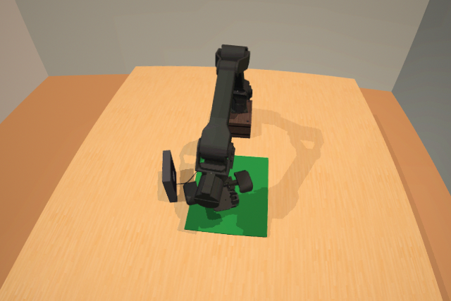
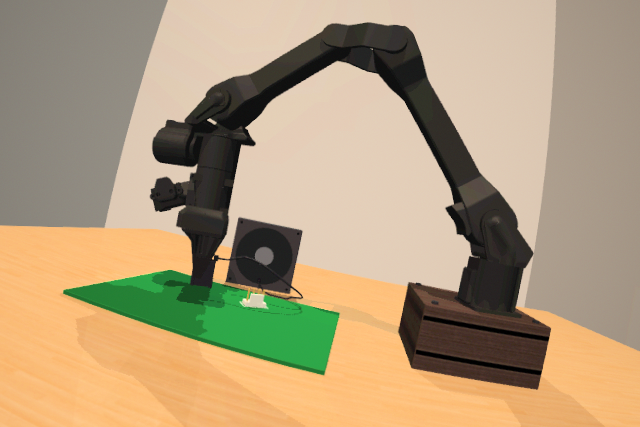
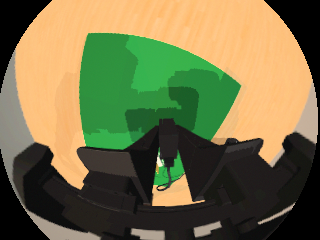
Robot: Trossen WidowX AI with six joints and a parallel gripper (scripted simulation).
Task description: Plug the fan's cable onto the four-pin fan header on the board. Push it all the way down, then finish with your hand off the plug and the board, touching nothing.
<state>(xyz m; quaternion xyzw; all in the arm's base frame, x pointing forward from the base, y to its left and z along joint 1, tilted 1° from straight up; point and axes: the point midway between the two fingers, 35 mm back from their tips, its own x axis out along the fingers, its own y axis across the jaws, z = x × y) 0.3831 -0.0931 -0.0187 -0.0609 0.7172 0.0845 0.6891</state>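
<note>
My gripper tip is now 5 cm past the green board, 4 cm to the right of it and 4 cm above it. Round my gripper tip: dark plug: 1 cm behind, 1 cm above; then black fan: 8 cm behind, 14 cm to the right, 3 cm above.
</note>
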